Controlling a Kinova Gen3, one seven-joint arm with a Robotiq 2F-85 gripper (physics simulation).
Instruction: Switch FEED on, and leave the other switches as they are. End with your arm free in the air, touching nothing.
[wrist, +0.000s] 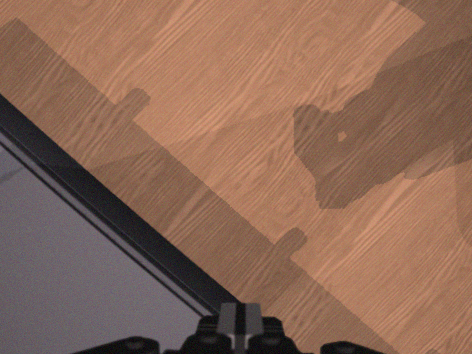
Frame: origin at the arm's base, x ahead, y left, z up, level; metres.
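Seen in the pictures: gripper, fingertip midpoint: (240, 329).
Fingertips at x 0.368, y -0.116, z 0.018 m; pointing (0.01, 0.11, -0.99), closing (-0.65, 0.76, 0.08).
A point is followed by its place in that frame.
A grey switch panel (65, 260) {x 0.403, y -0.180, z -0.016 m} with a black raised edge (100, 192) {x 0.383, y -0.193, z -0.066 m} fills the lower left of the wrist view. No switch and no label, FEED's included, shows in this view. My gripper (240, 329) {x 0.368, y -0.116, z 0.018 m} is shut with nothing between its fingers, at the bottom centre of the view, over the panel's black edge. Whether the fingertips touch anything cannot be told from this view.
A wooden table top (225, 65) {x 0.287, y -0.189, z -0.087 m} lies beyond the panel's edge. The panel's straight shadow, with two short stubs sticking out of it, runs along the edge on the wood. The arm's darker shadow falls at the right.
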